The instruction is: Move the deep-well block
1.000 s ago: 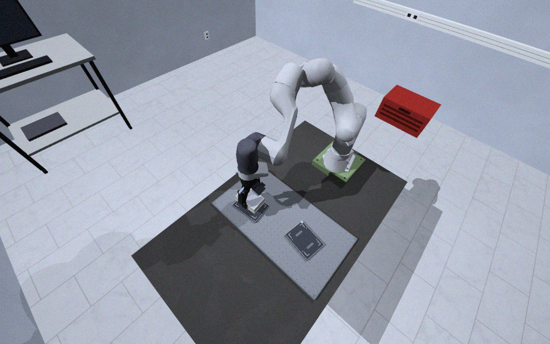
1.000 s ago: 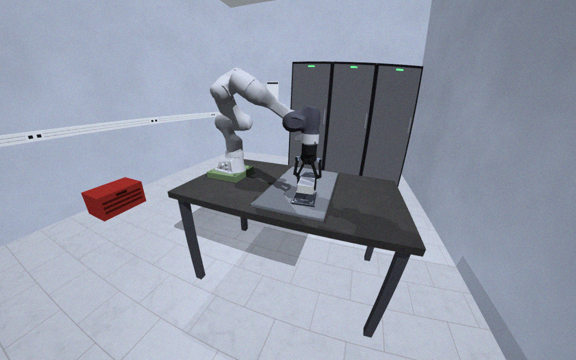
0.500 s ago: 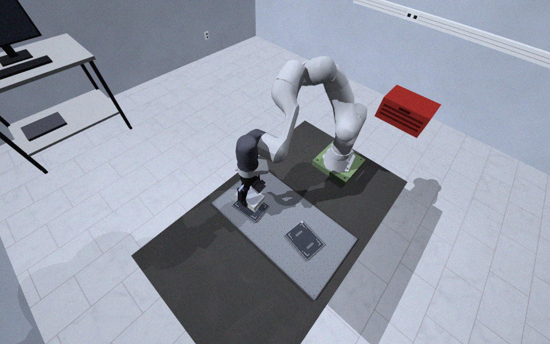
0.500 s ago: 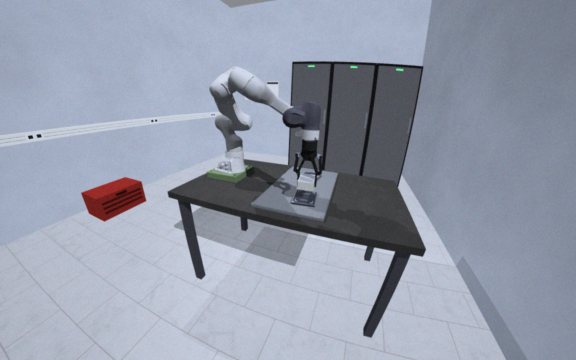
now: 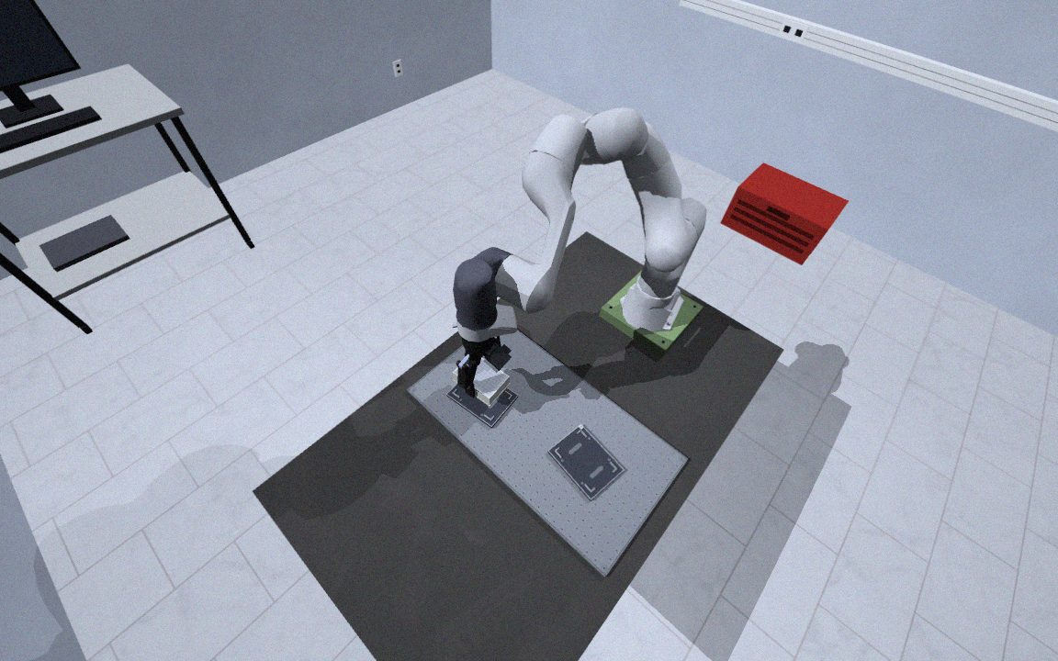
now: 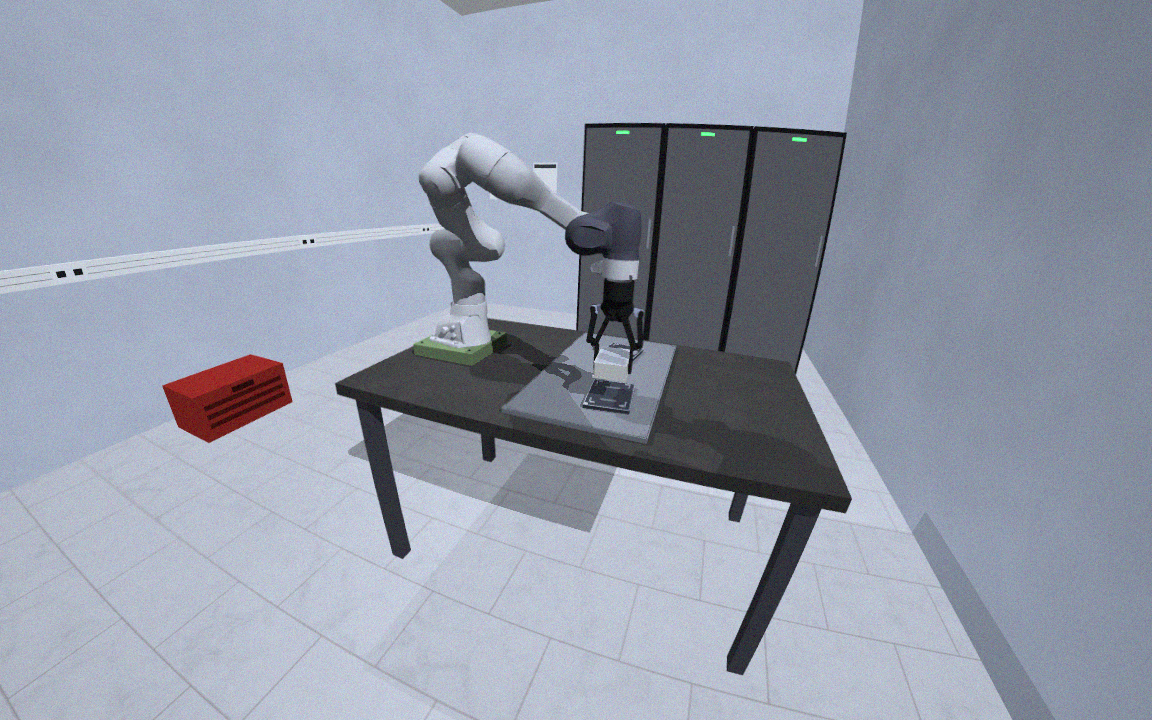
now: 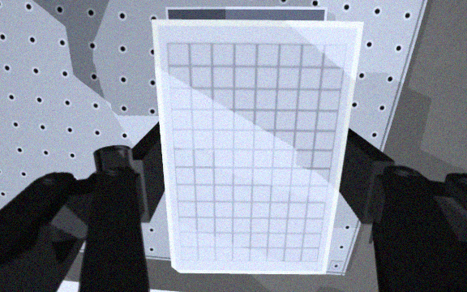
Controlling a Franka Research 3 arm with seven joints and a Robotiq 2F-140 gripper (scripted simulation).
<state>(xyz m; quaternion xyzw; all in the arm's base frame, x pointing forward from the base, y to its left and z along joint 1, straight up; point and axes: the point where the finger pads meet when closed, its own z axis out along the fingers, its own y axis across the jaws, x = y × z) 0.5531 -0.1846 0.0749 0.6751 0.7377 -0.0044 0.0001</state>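
Right now my hand is 33 cm to the right of the dark plate nest, 10 cm above it and 4 cm past it. The rest, counted from my hand: white 96-well deep-well block (1 cm below).
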